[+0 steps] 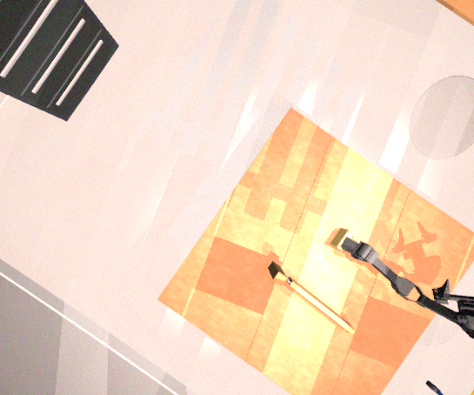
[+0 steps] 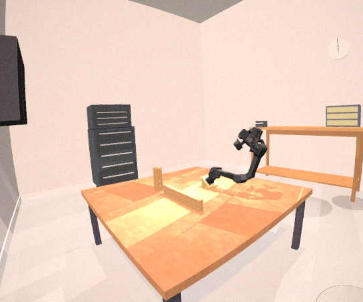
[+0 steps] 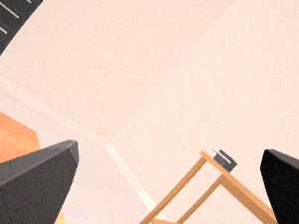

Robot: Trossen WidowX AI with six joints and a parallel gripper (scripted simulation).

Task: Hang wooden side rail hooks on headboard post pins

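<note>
The wooden headboard post lies 51 cm to the right of my gripper tip, 37 cm ahead of it and 32 cm below it.
</note>
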